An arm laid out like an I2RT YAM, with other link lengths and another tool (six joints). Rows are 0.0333 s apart.
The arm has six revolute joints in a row. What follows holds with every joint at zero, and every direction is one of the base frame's. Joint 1 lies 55.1 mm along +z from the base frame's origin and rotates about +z. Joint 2 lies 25.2 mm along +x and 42.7 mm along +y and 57.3 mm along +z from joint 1 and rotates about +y. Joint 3 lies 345.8 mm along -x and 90.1 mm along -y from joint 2 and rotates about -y. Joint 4 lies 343 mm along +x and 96.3 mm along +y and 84 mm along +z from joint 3 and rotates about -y. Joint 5 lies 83.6 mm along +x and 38.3 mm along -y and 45.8 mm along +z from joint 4 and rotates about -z. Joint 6 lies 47 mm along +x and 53.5 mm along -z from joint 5 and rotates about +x. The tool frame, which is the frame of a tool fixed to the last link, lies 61 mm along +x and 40 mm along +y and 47 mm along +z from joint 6; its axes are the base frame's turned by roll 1.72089, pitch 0.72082 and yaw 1.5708 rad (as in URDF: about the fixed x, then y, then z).
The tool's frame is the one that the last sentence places.
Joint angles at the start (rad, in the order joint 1, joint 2, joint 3, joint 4, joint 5, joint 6):
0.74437 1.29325 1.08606 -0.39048 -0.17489 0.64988
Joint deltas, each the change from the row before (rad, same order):
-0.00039 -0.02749 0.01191 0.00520 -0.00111 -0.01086
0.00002 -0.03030 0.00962 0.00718 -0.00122 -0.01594
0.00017 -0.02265 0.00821 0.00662 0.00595 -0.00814
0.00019 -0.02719 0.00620 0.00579 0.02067 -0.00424
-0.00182 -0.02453 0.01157 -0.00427 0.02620 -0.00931
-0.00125 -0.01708 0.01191 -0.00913 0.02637 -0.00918
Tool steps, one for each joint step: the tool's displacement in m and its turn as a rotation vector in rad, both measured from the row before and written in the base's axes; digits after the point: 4 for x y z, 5 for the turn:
-0.0058 -0.0046 0.0196 0.02534 -0.03987 0.00636
-0.0075 -0.0054 0.0197 0.02428 -0.04547 0.00900
-0.0053 -0.0049 0.0153 0.01908 -0.03530 -0.00133
-0.0053 -0.0074 0.0156 0.01763 -0.03795 -0.01662
-0.0046 -0.0083 0.0152 0.00844 -0.03721 -0.02211
-0.0032 -0.0067 0.0113 0.00053 -0.02783 -0.02222

